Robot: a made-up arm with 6 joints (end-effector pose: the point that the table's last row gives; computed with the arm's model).
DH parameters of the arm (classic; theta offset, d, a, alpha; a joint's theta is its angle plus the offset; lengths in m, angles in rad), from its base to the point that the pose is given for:
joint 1: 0 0.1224 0 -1.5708
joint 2: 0.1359 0 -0.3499 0
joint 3: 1.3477 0 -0.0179 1.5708
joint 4: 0 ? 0 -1.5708
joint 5: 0 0 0.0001 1.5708
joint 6: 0 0.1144 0 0
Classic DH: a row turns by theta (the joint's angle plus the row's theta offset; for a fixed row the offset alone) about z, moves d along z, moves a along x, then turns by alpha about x.
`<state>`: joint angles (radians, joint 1 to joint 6).
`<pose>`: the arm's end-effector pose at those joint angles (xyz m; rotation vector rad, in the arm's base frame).
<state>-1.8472 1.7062 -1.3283 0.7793 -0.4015 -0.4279</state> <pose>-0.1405 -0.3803 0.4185 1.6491 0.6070 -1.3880</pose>
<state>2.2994 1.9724 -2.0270 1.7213 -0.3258 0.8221</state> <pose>-0.2970 0.3870 0.4794 -0.4910 -1.5749 -1.3670</pose>
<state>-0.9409 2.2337 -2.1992 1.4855 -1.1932 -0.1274</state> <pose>0.2060 -0.4624 0.4064 1.4572 -0.3387 -0.5477</pose>
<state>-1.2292 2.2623 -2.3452 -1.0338 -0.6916 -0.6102</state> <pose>0.2386 -0.4841 0.4630 -0.8386 1.1104 -2.1226</pose>
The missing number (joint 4, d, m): 0.2038
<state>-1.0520 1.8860 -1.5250 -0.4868 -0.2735 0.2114</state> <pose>0.2441 -0.3984 0.3958 0.5514 1.5859 -0.9069</pose>
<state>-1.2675 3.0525 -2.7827 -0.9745 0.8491 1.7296</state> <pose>0.1169 -0.6117 0.0254 2.1880 0.6960 -0.9334</pose>
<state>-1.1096 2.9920 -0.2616 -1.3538 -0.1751 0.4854</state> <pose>0.0541 -0.0653 -0.0436 -0.4102 -2.3764 -1.2571</pose>
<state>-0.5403 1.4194 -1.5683 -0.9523 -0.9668 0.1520</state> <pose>0.2444 -0.0572 0.6056 -0.7205 0.6277 -0.7492</pose>
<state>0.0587 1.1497 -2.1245 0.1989 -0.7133 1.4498</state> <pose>-0.0357 -0.0169 0.7562 -0.0482 -0.2584 1.6641</pose>
